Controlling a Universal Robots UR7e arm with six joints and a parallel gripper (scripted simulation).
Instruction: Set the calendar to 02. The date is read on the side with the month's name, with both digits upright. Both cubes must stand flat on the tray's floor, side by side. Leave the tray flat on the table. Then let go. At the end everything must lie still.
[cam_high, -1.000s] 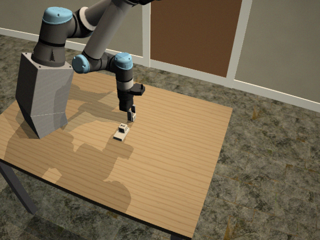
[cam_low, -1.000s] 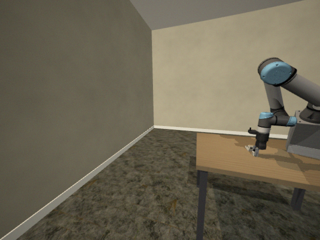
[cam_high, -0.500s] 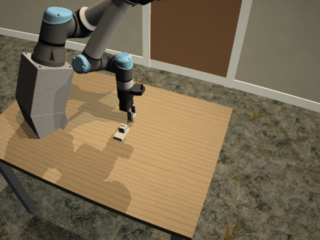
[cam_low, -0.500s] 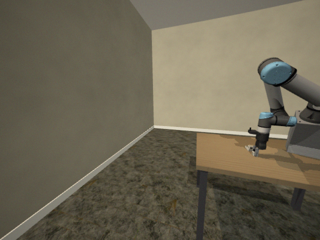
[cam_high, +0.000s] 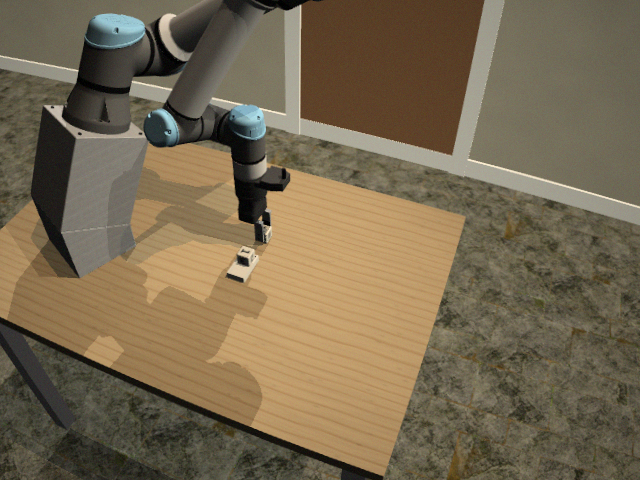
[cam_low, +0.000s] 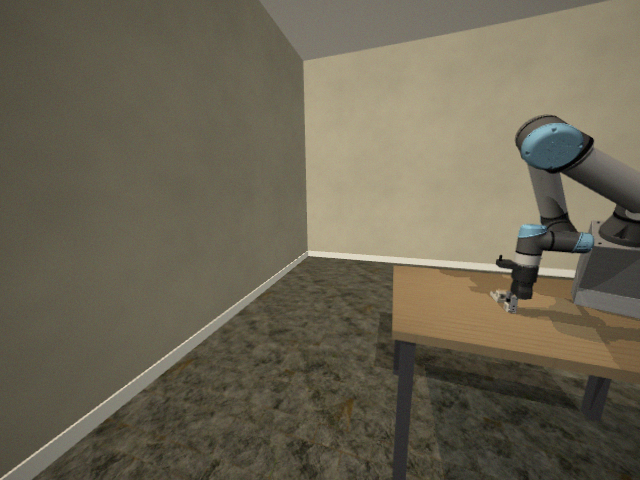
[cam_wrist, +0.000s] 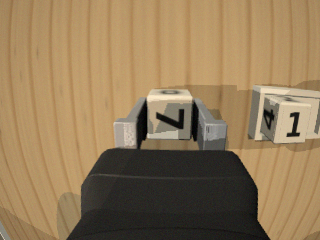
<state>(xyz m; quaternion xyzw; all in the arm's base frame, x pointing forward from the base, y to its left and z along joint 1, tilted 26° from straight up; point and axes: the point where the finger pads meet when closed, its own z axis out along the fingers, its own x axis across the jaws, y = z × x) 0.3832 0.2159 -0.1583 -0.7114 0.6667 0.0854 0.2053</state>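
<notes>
My hand is 1 cm above the digit cube. The rest, counted from my hand: calendar tray (1 cm ahead, 11 cm to the right, 2 cm below).
</notes>
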